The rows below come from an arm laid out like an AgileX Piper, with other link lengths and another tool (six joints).
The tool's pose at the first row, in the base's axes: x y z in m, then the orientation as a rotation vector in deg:
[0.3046 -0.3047 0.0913 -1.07 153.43 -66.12]
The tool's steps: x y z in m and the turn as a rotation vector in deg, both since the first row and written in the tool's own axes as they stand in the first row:
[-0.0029 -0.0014 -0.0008 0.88 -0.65 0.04]
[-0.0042 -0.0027 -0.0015 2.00 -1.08 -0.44]
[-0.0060 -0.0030 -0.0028 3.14 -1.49 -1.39]
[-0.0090 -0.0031 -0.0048 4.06 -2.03 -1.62]
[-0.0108 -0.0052 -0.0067 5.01 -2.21 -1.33]
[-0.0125 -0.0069 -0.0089 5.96 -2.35 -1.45]
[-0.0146 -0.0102 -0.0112 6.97 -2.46 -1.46]
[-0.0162 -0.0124 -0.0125 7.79 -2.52 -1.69]
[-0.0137 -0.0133 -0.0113 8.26 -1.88 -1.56]
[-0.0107 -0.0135 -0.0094 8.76 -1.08 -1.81]
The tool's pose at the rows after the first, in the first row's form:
[0.3072 -0.3048 0.0934 -1.24 152.34 -67.08]
[0.3082 -0.3051 0.0951 -1.94 151.44 -68.56]
[0.3096 -0.3042 0.0965 -3.26 150.65 -70.21]
[0.3121 -0.3025 0.0985 -3.72 149.68 -71.30]
[0.3133 -0.3024 0.1017 -3.27 148.85 -72.40]
[0.3144 -0.3018 0.1047 -3.35 148.16 -73.62]
[0.3157 -0.3023 0.1090 -3.26 147.41 -74.89]
[0.3168 -0.3027 0.1118 -3.47 146.88 -75.99]
[0.3146 -0.3044 0.1111 -2.86 147.09 -76.79]
[0.3120 -0.3062 0.1094 -2.66 147.50 -77.81]

